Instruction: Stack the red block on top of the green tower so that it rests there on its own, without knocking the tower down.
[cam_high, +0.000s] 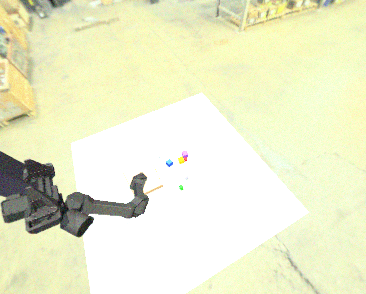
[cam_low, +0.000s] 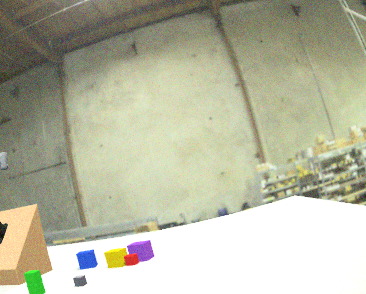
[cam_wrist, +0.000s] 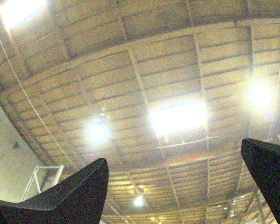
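My gripper tip is 78 cm above the red block, 49 cm short of it and 24 cm to the right of it. The rest, counted from my gripper tip: blue block (77 cm below, 37 cm ahead, 27 cm to the left); then small grey block (78 cm below, 43 cm ahead, 11 cm to the left); then yellow block (77 cm below, 46 cm ahead, 25 cm to the left).
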